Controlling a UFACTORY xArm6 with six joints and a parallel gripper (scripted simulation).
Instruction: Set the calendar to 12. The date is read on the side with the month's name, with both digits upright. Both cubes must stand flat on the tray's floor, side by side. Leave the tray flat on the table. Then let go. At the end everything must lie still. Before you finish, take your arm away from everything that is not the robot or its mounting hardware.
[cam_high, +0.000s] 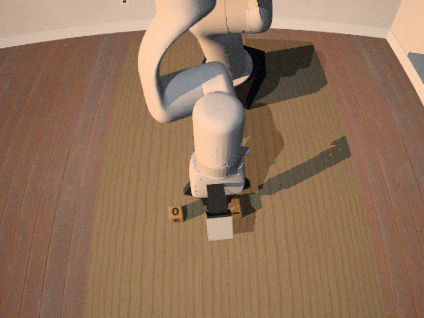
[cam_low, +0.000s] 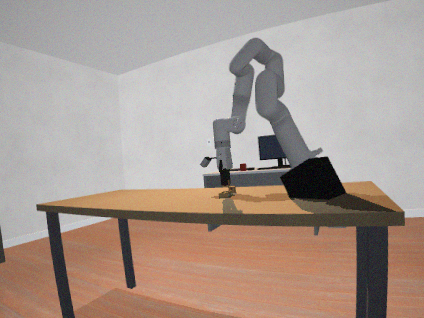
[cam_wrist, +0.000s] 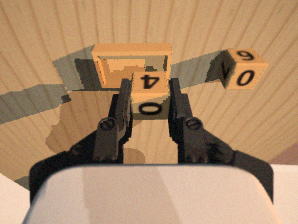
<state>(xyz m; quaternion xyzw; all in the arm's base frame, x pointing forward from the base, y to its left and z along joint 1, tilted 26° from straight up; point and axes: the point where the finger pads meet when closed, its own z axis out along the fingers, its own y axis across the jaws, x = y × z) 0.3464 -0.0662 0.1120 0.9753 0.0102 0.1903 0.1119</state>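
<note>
My gripper is now 6 cm above the tray and 2 cm to the right of it. Also, from my hand: number cube (1 cm below).
</note>
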